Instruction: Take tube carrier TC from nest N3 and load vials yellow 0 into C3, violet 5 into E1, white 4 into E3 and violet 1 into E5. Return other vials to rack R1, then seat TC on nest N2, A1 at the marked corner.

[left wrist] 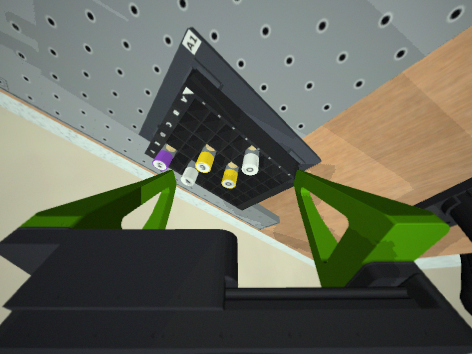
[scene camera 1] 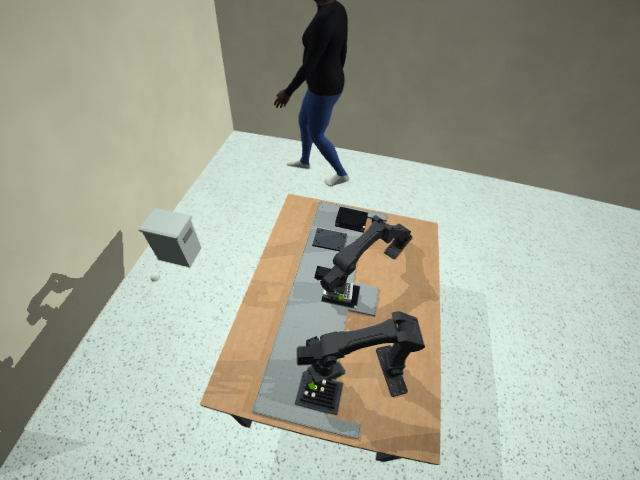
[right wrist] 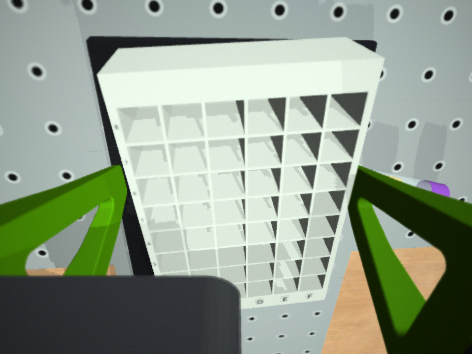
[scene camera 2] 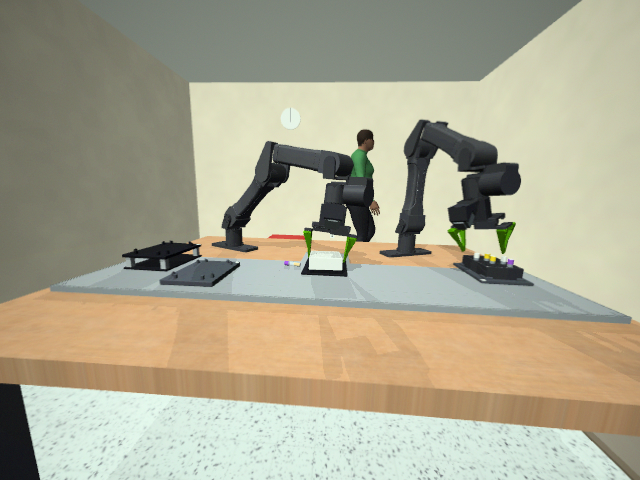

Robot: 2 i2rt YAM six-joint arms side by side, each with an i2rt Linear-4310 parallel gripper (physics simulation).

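Places are measured from the left arm's base along level axes (x left, y back, z up), in millimetres.
Pixels of known places: left gripper, fingertip midpoint: [left wrist: 235, 176] [scene camera 1: 322, 383] [scene camera 2: 482, 252]; right gripper, fingertip midpoint: [scene camera 1: 335, 289] [right wrist: 235, 177] [scene camera 2: 326, 260]; left arm's base, link origin: [scene camera 1: 390, 370] [scene camera 2: 405, 253]; right arm's base, link origin: [scene camera 1: 398, 245] [scene camera 2: 234, 247].
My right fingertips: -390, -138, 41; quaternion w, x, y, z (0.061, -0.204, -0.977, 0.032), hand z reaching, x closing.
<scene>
For each thing: its middle in the pictures, then the offset to it from my right fingertips, as dx, dy, dz. Level surfaces: height alone.
- white gridded carrier, body centre: [right wrist: 242, 199] [scene camera 2: 325, 259] [scene camera 1: 338, 290] +2, +14, -3
- violet-capped vial, body centre: [right wrist: 404, 187] [scene camera 2: 292, 263] -79, +63, -22
- black rack, body centre: [left wrist: 225, 157] [scene camera 2: 489, 266] [scene camera 1: 319, 392] +416, -168, -6
- violet 5, body centre: [left wrist: 171, 147] +413, -219, +4
- yellow vial, body centre: [left wrist: 210, 148] +401, -183, +4
- low dark plate with pegs, body centre: [scene camera 2: 204, 270] [scene camera 1: 329, 239] -310, +56, -18
- grey perforated board, surface height: dz -29
The white gridded carrier [scene camera 2: 325, 261] [right wrist: 240, 82] sits on a black plate [scene camera 2: 324, 272] [right wrist: 97, 55]; its visible cells look empty. My right gripper [scene camera 2: 329, 257] [right wrist: 235, 177] is open, with one finger on each side of the carrier. A violet-capped vial [scene camera 2: 287, 263] [right wrist: 434, 188] lies on its side beside the carrier. My left gripper [scene camera 2: 483, 251] [left wrist: 235, 176] is open above the black rack [scene camera 1: 325, 400] [left wrist: 240, 115]. The rack holds violet 5 [left wrist: 163, 159], white 4 [left wrist: 189, 175], yellow 0 [left wrist: 229, 176], a yellow vial [left wrist: 204, 160] reading 9 or 6, and white 0 [left wrist: 250, 161].
A low dark plate with pegs [scene camera 1: 329, 238] [scene camera 2: 200, 272] and a raised two-level black stand [scene camera 1: 351, 218] [scene camera 2: 161, 251] stand at the left in scene camera 2. A grey perforated board [scene camera 2: 392, 289] lies under all of these. A person [scene camera 1: 325, 56] is on the floor beyond the table.
</scene>
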